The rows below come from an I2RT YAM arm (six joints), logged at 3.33 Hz.
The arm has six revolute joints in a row. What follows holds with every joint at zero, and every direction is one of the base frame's. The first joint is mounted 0.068 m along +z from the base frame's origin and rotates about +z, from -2.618 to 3.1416 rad. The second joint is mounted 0.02 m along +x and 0.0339 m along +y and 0.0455 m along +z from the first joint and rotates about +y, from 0 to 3.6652 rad. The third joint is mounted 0.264 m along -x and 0.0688 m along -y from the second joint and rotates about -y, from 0 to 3.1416 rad. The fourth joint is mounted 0.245 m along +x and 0.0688 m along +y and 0.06 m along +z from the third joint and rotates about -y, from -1.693 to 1.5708 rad. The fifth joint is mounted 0.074 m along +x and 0.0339 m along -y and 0.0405 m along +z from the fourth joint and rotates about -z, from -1.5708 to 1.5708 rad. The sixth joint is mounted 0.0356 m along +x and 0.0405 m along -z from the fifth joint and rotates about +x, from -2.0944 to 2.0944 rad. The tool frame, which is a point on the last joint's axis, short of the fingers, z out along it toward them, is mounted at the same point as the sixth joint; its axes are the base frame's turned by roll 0, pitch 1.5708 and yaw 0 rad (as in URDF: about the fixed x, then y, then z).
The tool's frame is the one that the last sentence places.
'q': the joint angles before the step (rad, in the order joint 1, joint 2, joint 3, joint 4, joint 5, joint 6). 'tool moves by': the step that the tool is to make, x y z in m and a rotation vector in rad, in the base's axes. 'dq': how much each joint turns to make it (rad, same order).
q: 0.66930, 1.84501, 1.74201, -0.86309, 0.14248, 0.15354
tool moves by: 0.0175, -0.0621, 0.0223, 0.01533, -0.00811, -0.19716
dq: -0.15422, -0.06673, 0.00350, -0.06105, 0.01787, 0.04036
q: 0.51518, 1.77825, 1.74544, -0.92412, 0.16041, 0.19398
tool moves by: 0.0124, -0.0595, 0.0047, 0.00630, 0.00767, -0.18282
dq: -0.15611, -0.04477, -0.03247, -0.02107, 0.00796, 0.02739
